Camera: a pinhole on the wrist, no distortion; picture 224 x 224 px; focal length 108.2 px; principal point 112.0 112.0 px. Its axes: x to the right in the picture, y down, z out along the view. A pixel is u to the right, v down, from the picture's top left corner.
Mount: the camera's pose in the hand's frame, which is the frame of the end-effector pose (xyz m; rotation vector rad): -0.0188 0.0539 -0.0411 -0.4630 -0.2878 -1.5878
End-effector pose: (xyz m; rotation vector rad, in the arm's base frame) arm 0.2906 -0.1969 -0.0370 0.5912 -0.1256 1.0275
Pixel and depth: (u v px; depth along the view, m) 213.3 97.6 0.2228
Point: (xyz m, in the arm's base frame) 0.3435 -0.3597 0.1550
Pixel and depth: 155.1 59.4 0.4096
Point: 0.1799 -0.5021 0.2915
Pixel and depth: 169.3 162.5 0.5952
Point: 0.5426 -0.2548 0.5953
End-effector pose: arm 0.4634 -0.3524 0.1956 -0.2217 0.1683 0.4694
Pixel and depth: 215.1 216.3 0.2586
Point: 0.7472 -0.2324 0.4200
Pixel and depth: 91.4 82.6 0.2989
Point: 0.3163 -0.1144 0.3631
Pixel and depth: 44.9 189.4 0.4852
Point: 0.5907 0.3162 0.2327
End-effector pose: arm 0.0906 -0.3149 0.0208 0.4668 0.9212 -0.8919
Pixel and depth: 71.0 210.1 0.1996
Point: 0.3494 -0.3447 -0.0932
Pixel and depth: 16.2 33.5 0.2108
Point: 0.3533 -0.1157 0.1742
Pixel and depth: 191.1 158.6 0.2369
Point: 0.2372 -0.5267 0.0611
